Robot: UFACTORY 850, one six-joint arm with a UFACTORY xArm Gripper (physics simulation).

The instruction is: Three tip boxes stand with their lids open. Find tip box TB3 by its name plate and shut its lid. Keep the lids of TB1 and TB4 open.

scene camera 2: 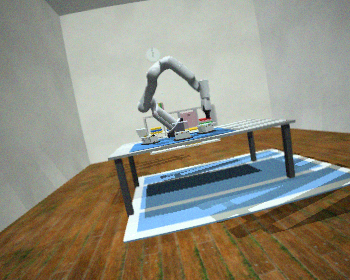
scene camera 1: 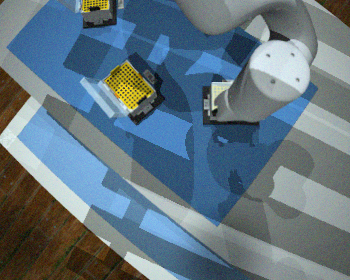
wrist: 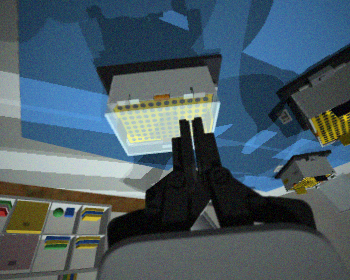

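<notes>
The box under the arm [scene camera 1: 206,118] [scene camera 2: 205,128] [wrist: 150,86] has its clear lid [wrist: 162,127] lying over the yellow tips, which look pale through it; whether it is fully down I cannot tell. My gripper [scene camera 2: 208,116] [wrist: 191,130] is shut and empty, with its fingertips at the lid, right of its middle in the wrist view. In scene camera 1 the arm hides the fingers. The middle box [scene camera 1: 129,87] [scene camera 2: 182,135] [wrist: 325,95] has its lid [scene camera 1: 104,97] open. The far box [scene camera 1: 97,15] [scene camera 2: 150,139] [wrist: 305,167] also has its lid [scene camera 1: 71,3] open. I cannot read the name plates.
The boxes stand on a blue patterned mat [scene camera 1: 165,170] on the table [scene camera 2: 265,126]. A compartment rack [wrist: 52,204] with coloured items shows at the lower left of the wrist view. The arm [scene camera 1: 280,70] [scene camera 2: 204,92] reaches over the nearest box and hides part of it.
</notes>
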